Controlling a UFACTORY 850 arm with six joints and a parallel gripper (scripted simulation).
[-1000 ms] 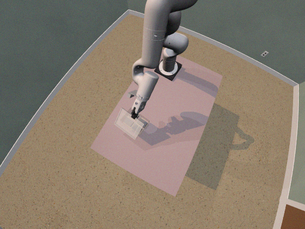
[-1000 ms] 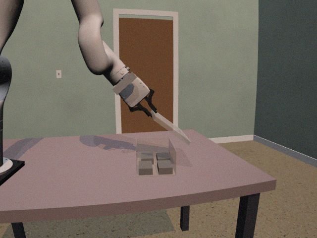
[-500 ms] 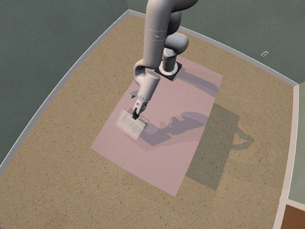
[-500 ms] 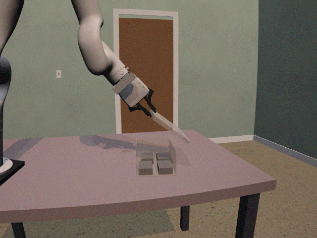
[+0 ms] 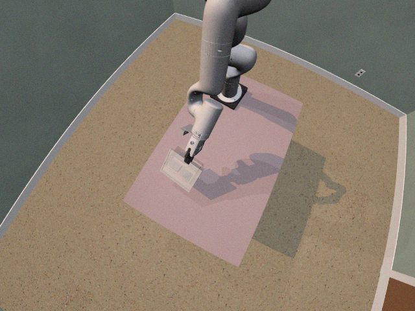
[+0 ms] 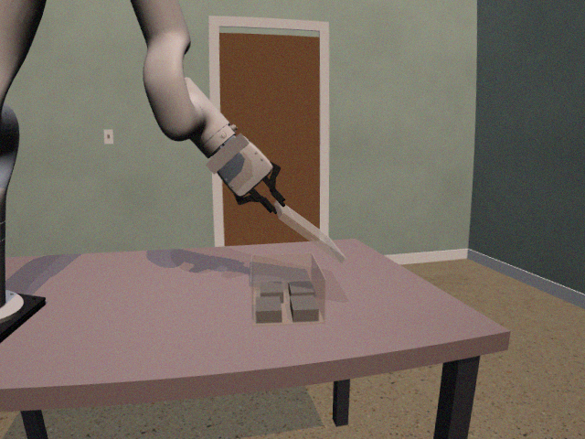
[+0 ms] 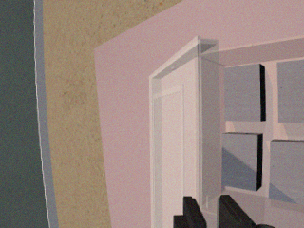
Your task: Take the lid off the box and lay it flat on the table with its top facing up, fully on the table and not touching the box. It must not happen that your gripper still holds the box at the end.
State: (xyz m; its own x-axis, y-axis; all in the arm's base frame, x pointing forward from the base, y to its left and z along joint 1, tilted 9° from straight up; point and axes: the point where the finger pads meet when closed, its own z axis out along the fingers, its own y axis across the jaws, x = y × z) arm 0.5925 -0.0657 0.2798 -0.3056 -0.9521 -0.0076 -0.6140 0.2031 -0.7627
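Now: hand 60 mm short of the see-through lid, 50 mm above it and 30 mm to the left of it. The rest, counted from my hand: clear plastic box 180 mm below, 50 mm to the right.
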